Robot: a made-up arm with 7 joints.
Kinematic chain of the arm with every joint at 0, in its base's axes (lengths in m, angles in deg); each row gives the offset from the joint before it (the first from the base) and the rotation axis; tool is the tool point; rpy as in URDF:
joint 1: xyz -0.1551 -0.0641 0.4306 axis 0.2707 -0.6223 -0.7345
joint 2: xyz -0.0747 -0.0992 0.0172 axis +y
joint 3: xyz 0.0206 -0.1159 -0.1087 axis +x
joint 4: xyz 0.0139 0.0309 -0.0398 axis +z
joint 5: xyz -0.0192 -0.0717 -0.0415 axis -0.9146 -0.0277 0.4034
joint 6: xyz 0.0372 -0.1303 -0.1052 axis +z
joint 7: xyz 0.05 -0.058 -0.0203 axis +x
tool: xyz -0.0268 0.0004 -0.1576 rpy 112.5 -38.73 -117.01
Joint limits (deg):
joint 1: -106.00..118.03
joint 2: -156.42..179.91
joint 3: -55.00..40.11
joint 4: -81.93..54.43
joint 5: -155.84..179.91
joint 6: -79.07..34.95
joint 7: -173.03..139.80
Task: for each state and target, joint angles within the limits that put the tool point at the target. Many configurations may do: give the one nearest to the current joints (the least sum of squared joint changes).
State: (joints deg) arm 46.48 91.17 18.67 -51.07 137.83 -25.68 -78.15
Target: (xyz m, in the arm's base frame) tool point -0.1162 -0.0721 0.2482
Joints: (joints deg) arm 50.48 91.44 4.74 -31.37 162.36 -30.18 -91.33
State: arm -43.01 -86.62 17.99 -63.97 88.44 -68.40 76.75
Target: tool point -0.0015 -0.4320 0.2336
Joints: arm -31.74 -65.34 17.09 -81.93 79.77 -69.09 63.77
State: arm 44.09 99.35 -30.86 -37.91 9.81 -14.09 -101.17
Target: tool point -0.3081 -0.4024 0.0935
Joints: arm 59.49 109.43 -42.42 -3.41 32.29 2.94 -105.32
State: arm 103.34 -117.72 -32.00 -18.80 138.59 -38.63 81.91
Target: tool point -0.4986 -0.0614 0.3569
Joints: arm 101.62 -111.94 -23.33 -0.70 147.61 -46.12 94.77
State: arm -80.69 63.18 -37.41 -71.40 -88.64 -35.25 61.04
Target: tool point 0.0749 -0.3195 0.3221
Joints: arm -90.32 45.24 -55.00 -75.56 -133.22 -8.40 64.46
